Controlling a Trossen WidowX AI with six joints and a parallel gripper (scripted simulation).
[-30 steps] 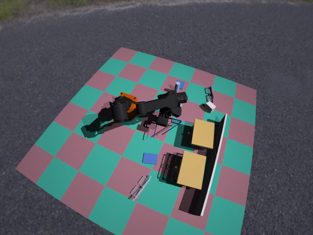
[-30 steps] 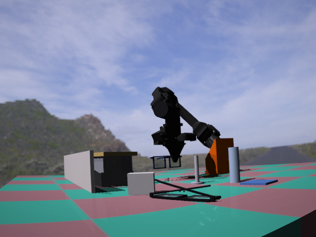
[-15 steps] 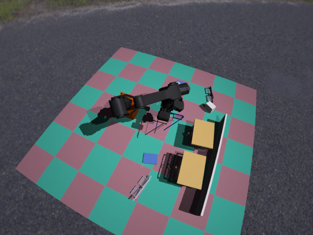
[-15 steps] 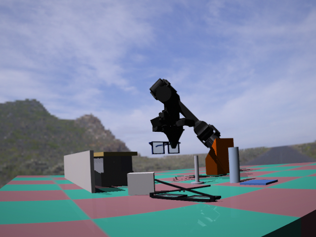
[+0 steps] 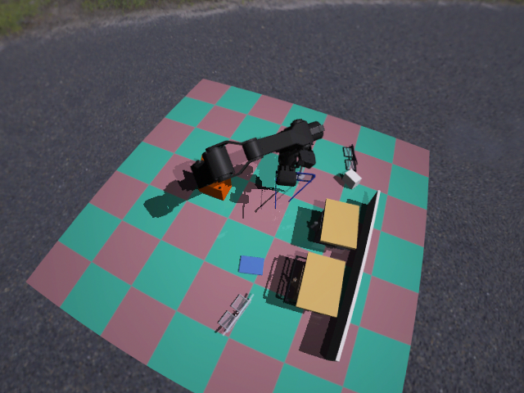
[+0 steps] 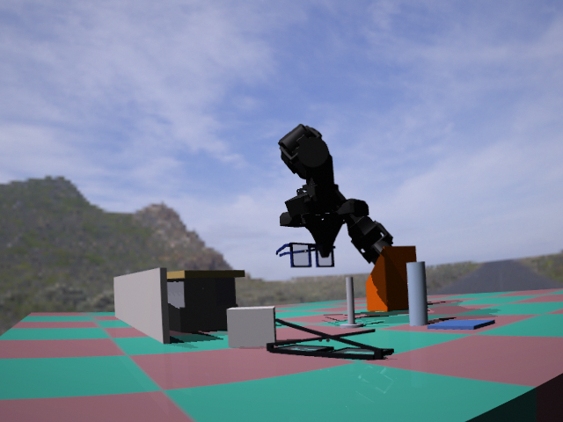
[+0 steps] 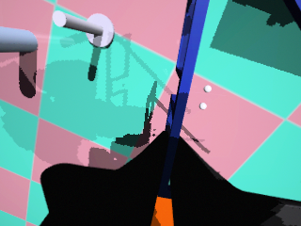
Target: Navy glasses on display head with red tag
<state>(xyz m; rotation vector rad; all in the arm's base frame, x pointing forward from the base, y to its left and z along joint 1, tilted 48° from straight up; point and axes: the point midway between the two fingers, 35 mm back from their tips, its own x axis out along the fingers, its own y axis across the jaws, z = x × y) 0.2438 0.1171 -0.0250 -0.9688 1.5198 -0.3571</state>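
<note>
My gripper tip is now 3 cm short of the thin post, 13 cm to the right of it and 10 cm above it. Round my gripper tip: white wall: 35 cm ahead, 17 cm to the right, 7 cm below; then white cube: 23 cm ahead, 20 cm to the left, 10 cm below.
</note>
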